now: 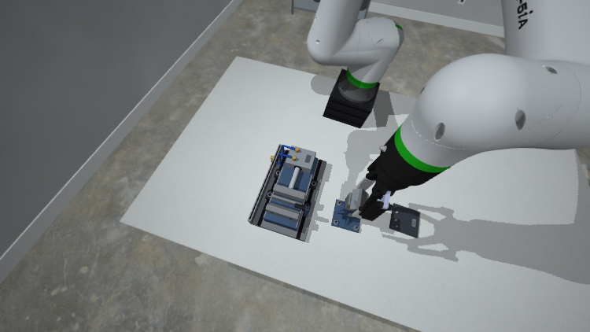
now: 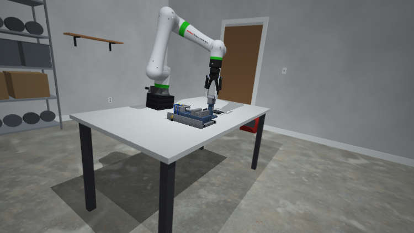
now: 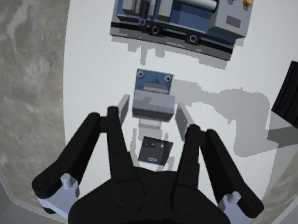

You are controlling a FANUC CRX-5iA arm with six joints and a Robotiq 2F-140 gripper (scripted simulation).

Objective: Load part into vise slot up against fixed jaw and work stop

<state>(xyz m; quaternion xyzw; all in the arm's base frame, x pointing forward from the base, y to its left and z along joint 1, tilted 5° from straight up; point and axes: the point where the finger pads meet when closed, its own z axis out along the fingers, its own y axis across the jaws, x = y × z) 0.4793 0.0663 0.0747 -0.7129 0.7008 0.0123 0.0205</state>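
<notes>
My hand is 30 mm above the part and 10 mm to the left of it. The rest, counted from my hand: air cylinder rod 200 mm to the right, 100 mm below, 50 mm behind; then vise 200 mm to the right, 140 mm below, 30 mm behind; then air cylinder 200 mm to the right, 120 mm behind, 100 mm below.
</notes>
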